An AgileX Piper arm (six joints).
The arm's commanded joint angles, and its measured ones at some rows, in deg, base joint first. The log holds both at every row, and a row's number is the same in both.
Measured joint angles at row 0:
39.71, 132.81, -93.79, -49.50, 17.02, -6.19
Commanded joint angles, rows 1 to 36:
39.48, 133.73, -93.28, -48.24, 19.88, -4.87
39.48, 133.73, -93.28, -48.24, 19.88, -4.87
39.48, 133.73, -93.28, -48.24, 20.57, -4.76
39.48, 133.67, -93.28, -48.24, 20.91, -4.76
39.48, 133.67, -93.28, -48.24, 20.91, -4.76
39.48, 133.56, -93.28, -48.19, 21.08, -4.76
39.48, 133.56, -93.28, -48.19, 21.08, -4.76
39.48, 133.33, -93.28, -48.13, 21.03, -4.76
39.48, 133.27, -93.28, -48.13, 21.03, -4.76
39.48, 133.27, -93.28, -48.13, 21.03, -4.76
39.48, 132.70, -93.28, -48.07, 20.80, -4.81
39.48, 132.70, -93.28, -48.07, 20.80, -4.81
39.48, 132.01, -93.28, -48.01, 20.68, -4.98
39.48, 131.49, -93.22, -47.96, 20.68, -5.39
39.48, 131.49, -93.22, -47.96, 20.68, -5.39
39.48, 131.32, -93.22, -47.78, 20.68, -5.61
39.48, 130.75, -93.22, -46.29, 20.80, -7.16
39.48, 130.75, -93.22, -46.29, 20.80, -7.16
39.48, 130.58, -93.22, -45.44, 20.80, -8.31
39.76, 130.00, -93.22, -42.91, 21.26, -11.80
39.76, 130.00, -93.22, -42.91, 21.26, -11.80
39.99, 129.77, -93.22, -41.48, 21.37, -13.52
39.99, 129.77, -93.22, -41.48, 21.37, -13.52
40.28, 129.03, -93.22, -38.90, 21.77, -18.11
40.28, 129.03, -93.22, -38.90, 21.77, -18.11
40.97, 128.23, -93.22, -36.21, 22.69, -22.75
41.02, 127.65, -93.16, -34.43, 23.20, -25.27
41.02, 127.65, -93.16, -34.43, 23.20, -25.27
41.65, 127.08, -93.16, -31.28, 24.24, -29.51
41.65, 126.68, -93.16, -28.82, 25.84, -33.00
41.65, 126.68, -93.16, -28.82, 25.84, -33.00
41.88, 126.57, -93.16, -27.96, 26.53, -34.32
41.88, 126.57, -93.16, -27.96, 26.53, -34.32
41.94, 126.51, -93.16, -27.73, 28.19, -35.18
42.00, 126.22, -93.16, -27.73, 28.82, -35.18
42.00, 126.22, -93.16, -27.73, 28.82, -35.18
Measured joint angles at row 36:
41.94, 127.54, -93.28, -27.85, 27.10, -34.55
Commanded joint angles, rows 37 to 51:
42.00, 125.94, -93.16, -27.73, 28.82, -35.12
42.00, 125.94, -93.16, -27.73, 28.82, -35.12
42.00, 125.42, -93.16, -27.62, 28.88, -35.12
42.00, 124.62, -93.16, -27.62, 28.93, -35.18
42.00, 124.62, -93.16, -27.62, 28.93, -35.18
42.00, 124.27, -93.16, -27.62, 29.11, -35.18
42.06, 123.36, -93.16, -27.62, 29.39, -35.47
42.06, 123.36, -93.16, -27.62, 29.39, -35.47
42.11, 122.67, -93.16, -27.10, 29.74, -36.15
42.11, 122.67, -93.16, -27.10, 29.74, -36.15
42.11, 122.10, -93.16, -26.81, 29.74, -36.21
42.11, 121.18, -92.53, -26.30, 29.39, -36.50
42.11, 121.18, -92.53, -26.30, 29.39, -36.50
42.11, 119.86, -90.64, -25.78, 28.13, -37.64
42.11, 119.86, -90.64, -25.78, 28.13, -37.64
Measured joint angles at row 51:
42.51, 122.96, -91.96, -24.64, 29.34, -36.50
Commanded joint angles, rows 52 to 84:
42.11, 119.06, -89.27, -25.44, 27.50, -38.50
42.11, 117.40, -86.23, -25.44, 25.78, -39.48
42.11, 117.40, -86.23, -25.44, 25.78, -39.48
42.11, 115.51, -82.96, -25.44, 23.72, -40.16
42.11, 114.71, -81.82, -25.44, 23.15, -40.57
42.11, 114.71, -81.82, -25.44, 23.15, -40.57
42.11, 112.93, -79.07, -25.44, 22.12, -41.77
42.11, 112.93, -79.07, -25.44, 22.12, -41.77
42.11, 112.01, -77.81, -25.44, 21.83, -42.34
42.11, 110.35, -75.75, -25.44, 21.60, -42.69
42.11, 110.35, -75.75, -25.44, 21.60, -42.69
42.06, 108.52, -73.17, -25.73, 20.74, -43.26
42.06, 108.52, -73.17, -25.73, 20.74, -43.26
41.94, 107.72, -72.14, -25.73, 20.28, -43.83
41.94, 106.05, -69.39, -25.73, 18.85, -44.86
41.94, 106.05, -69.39, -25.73, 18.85, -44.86
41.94, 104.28, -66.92, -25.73, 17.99, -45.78
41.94, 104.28, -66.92, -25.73, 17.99, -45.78
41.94, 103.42, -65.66, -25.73, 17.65, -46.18
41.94, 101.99, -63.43, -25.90, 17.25, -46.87
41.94, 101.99, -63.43, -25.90, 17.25, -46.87
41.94, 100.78, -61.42, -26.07, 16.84, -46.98
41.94, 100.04, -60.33, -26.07, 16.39, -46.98
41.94, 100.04, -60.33, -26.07, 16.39, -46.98
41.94, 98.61, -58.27, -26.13, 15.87, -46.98
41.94, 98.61, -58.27, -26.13, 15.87, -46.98
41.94, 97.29, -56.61, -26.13, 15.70, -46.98
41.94, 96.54, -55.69, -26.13, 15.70, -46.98
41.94, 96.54, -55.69, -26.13, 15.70, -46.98
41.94, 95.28, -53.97, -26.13, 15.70, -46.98
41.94, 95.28, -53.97, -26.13, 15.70, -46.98
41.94, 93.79, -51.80, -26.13, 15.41, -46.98
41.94, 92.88, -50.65, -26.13, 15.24, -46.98
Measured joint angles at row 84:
42.57, 95.80, -52.43, -24.81, 17.59, -48.13
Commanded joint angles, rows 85 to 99:
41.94, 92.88, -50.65, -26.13, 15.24, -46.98
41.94, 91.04, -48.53, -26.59, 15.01, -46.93
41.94, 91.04, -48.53, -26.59, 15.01, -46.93
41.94, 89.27, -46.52, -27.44, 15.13, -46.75
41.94, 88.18, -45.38, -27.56, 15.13, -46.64
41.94, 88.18, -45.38, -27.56, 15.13, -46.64
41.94, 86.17, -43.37, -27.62, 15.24, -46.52
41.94, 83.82, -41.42, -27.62, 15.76, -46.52
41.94, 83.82, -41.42, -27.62, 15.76, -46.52
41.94, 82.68, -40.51, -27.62, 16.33, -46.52
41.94, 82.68, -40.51, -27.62, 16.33, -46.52
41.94, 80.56, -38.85, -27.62, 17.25, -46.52
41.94, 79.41, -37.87, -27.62, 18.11, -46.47
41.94, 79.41, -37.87, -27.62, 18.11, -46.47
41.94, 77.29, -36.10, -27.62, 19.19, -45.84
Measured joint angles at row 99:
42.34, 80.62, -37.53, -26.24, 19.88, -46.70
